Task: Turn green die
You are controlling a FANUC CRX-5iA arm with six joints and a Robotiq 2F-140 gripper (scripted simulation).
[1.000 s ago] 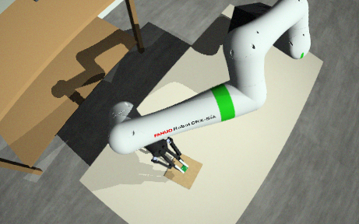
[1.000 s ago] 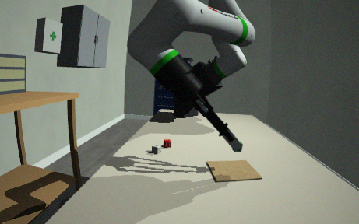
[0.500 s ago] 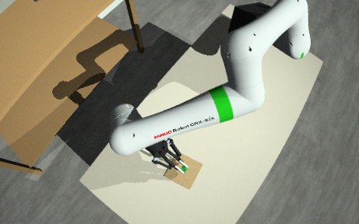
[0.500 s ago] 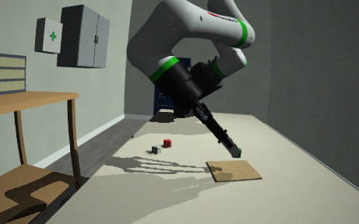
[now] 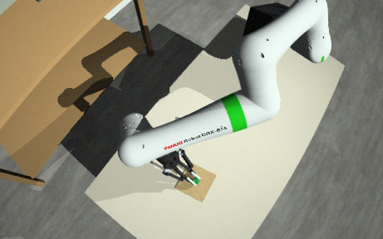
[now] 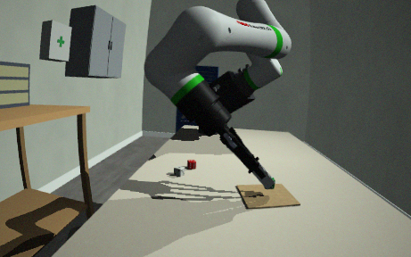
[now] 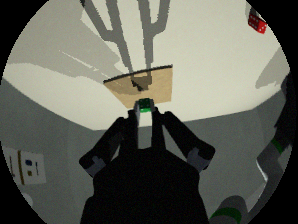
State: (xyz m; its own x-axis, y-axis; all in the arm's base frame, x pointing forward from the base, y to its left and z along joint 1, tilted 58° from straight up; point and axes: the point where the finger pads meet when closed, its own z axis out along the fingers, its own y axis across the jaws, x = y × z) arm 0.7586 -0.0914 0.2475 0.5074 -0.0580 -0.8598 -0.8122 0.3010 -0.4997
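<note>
The mat is 20 mm to the left of my hand and 60 mm below it. From my hand the other things lie so: red die: 160 mm behind, 230 mm to the right, 50 mm below; green die: 20 mm to the left, 20 mm below; grey die: 80 mm behind, 250 mm to the right, 50 mm below.
</note>
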